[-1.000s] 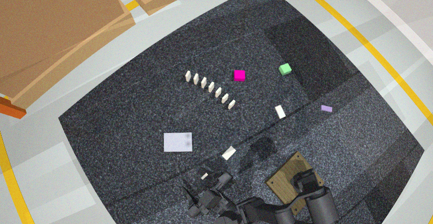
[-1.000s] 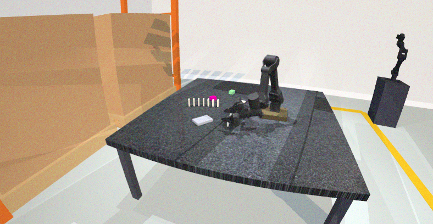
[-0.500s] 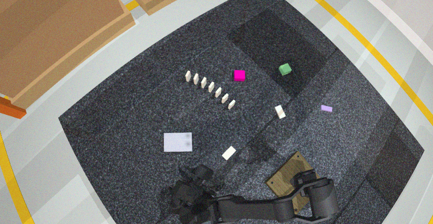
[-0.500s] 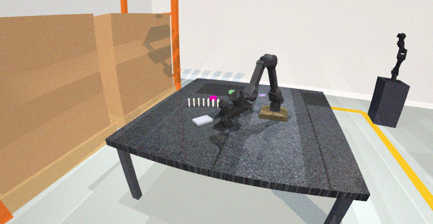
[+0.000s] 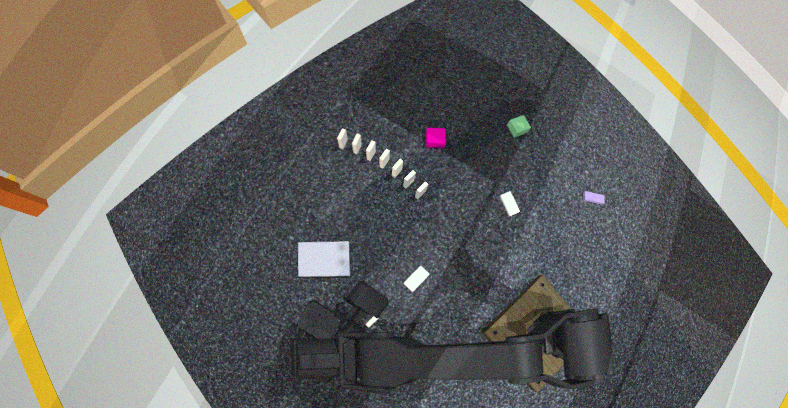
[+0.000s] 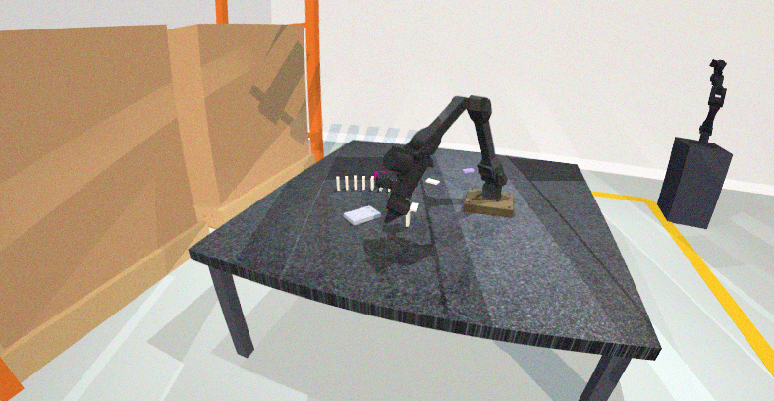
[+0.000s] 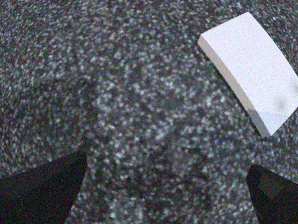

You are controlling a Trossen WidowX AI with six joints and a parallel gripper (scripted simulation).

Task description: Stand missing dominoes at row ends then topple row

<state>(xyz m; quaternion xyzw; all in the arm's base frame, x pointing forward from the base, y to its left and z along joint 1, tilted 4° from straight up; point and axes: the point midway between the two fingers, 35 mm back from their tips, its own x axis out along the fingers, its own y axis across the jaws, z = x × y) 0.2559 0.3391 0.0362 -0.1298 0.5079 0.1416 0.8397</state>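
Now: the flat pale pad 11 cm ahead of my gripper tip, 5 cm below it and 4 cm to the right of it. Also, from my gripper tip: purple block 64 cm to the right, 11 cm behind, 5 cm below; then magenta cube 39 cm to the right, 21 cm ahead, 4 cm below; then green cube 58 cm to the right, 14 cm ahead, 4 cm below.
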